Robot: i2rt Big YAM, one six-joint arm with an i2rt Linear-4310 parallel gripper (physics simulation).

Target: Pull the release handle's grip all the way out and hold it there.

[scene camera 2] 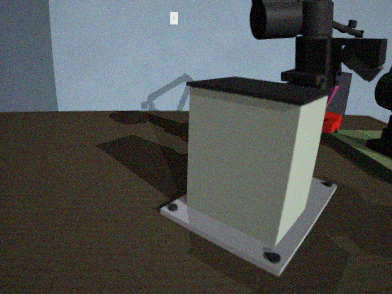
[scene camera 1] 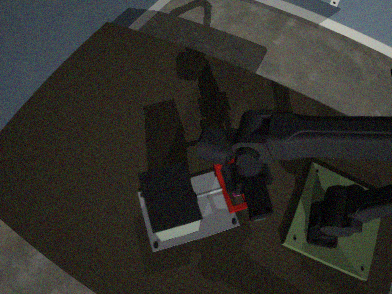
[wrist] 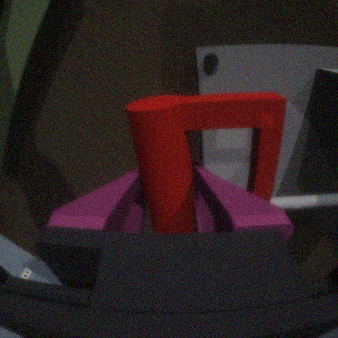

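The release handle is a red D-shaped frame on a pale metal rod that runs to the housing. Its thick round grip stands between the magenta fingers in the wrist view. My gripper is shut on this grip. The housing is a pale green box with a dark top on a grey base plate. The handle stands out from the housing, with a length of rod showing between them. The arm hides part of the handle in the scene camera 1 view.
A green plate with the arm's dark base on it stands right of the housing in the scene camera 1 view. All stand on a dark brown table. The arm reaches in from the right, above the table.
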